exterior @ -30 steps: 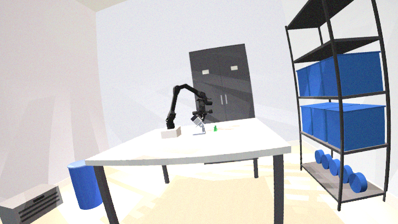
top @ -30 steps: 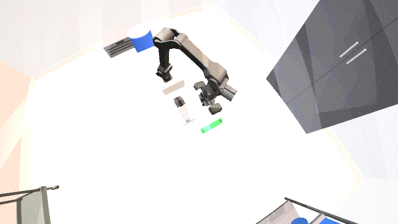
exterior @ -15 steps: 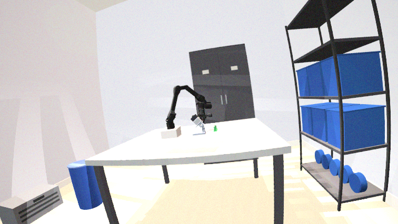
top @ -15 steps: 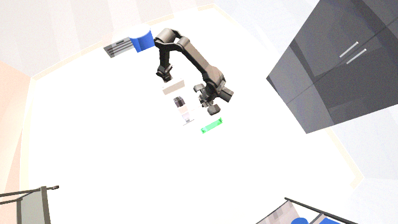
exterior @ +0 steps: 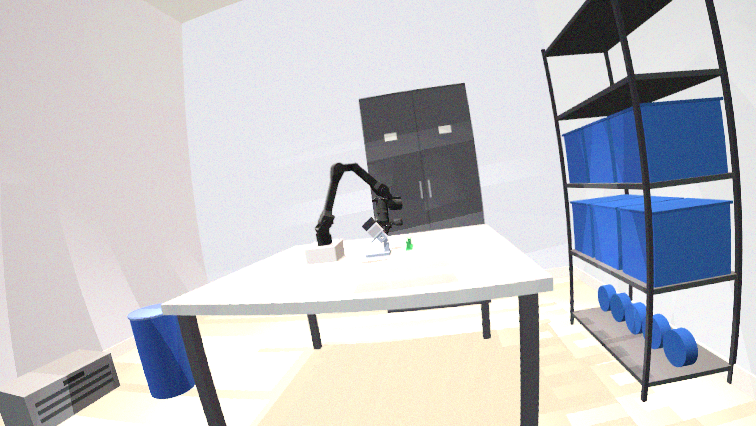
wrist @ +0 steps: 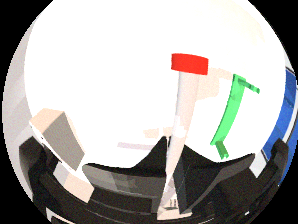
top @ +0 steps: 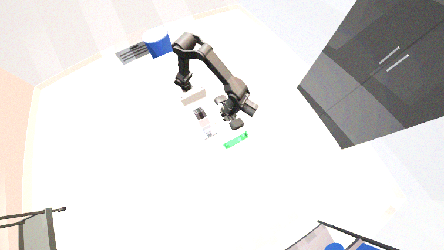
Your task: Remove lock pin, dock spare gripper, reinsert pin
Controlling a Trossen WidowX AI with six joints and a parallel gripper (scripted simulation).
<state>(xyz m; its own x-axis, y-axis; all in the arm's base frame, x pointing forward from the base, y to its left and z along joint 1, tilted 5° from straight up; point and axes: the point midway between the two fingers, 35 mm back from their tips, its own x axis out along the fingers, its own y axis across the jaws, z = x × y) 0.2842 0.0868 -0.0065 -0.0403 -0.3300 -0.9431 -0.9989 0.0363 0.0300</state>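
Right now the mount is 10 mm behind my gripper tip and 100 mm to the right of it. Also, from my gripper tip: spare gripper 30 mm behind, 100 mm to the right, 70 mm above; then translucent green bar 110 mm ahead, 30 mm below.
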